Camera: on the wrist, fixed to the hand. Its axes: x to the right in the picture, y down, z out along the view.
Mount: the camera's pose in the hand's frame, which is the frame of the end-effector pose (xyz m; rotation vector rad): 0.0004 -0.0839 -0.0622 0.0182 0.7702 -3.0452
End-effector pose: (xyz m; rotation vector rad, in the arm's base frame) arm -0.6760 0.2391 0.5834 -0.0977 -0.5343 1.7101
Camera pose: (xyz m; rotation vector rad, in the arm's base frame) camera -0.5778 0.2672 0.5618 0.1007 0.2506 -1.3264
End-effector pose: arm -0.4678 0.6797 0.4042 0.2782 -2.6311 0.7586
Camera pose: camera -0.4246 0.6436 0.4922 2.0488 0.3517 -0.3827
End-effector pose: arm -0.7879 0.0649 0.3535 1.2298 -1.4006 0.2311
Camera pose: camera -0.6869 0.0756 0.3291 1.5391 1.7987 -1.2020
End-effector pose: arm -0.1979 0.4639 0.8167 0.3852 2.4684 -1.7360
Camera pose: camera -0.2163 0.4955 0.9145 1.4097 -0.2875 0.0480
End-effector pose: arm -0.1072 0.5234 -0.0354 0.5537 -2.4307 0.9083
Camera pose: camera -0.0455 0.5076 0.0474 1.8593 0.6119 -0.4268
